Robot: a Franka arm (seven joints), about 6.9 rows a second.
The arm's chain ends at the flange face. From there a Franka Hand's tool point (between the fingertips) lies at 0.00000 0.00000 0.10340 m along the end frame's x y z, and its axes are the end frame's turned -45 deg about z.
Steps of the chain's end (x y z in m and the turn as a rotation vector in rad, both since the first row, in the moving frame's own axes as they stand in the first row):
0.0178, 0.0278, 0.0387, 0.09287, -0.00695, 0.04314
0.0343, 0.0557, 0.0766, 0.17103, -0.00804, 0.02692
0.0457, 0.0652, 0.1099, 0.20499, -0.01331, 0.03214
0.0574, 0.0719, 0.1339, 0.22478, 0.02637, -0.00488
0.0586, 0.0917, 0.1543, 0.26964, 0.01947, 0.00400
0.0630, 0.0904, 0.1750, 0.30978, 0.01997, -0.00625
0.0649, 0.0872, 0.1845, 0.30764, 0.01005, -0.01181
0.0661, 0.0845, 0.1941, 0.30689, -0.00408, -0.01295
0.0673, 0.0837, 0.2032, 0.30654, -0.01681, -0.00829
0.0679, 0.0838, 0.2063, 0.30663, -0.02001, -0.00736
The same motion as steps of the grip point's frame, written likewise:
-0.0006, 0.0251, 0.0383, 0.07058, 0.06075, 0.04314
-0.0031, 0.0508, 0.0751, 0.12662, 0.11525, 0.02692
0.0004, 0.0628, 0.1077, 0.15436, 0.13554, 0.03214
0.0079, 0.0770, 0.1313, 0.14030, 0.17759, -0.00488
-0.0025, 0.0883, 0.1505, 0.17690, 0.20443, 0.00400
0.0043, 0.0875, 0.1701, 0.20493, 0.23317, -0.00625
0.0070, 0.0860, 0.1796, 0.21043, 0.22464, -0.01181
0.0086, 0.0840, 0.1893, 0.21989, 0.21412, -0.01295
0.0092, 0.0834, 0.1984, 0.22864, 0.20487, -0.00829
0.0093, 0.0837, 0.2015, 0.23097, 0.20267, -0.00736

